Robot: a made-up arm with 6 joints. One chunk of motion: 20 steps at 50 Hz.
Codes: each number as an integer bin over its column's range. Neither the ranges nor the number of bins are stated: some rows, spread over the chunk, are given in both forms.
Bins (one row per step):
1: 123 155 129 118 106 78
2: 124 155 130 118 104 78
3: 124 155 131 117 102 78
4: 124 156 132 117 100 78
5: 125 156 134 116 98 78
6: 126 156 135 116 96 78
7: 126 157 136 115 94 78
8: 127 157 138 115 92 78
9: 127 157 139 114 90 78
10: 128 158 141 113 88 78
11: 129 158 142 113 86 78
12: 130 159 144 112 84 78
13: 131 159 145 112 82 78
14: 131 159 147 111 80 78
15: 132 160 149 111 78 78
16: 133 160 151 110 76 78
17: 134 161 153 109 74 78
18: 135 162 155 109 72 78
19: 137 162 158 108 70 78
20: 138 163 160 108 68 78
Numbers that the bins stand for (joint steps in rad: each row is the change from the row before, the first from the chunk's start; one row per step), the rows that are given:
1: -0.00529 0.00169 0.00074 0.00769 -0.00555 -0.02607
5: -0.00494 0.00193 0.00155 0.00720 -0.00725 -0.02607
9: -0.00459 0.00217 0.00235 0.00672 -0.00894 -0.02607
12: -0.00406 0.00266 0.00315 0.00623 -0.01021 -0.02607
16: -0.00353 0.00290 0.00428 0.00575 -0.01191 -0.02607
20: -0.00265 0.00363 0.00573 0.00526 -0.01360 -0.02607
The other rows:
2: -0.00512 0.00169 0.00090 0.00769 -0.00598 -0.02607
3: -0.00512 0.00169 0.00106 0.00745 -0.00640 -0.02607
4: -0.00512 0.00193 0.00122 0.00745 -0.00682 -0.02607
6: -0.00476 0.00193 0.00171 0.00720 -0.00767 -0.02607
7: -0.00476 0.00217 0.00187 0.00696 -0.00809 -0.02607
8: -0.00459 0.00217 0.00219 0.00696 -0.00852 -0.02607
10: -0.00441 0.00242 0.00267 0.00647 -0.00936 -0.02607
11: -0.00424 0.00242 0.00283 0.00647 -0.00979 -0.02607
13: -0.00388 0.00266 0.00331 0.00623 -0.01064 -0.02607
14: -0.00388 0.00266 0.00364 0.00599 -0.01106 -0.02607
15: -0.00371 0.00290 0.00396 0.00599 -0.01148 -0.02607
17: -0.00335 0.00315 0.00460 0.00550 -0.01233 -0.02607
18: -0.00318 0.00339 0.00492 0.00550 -0.01275 -0.02607
19: -0.00282 0.00339 0.00540 0.00526 -0.01318 -0.02607

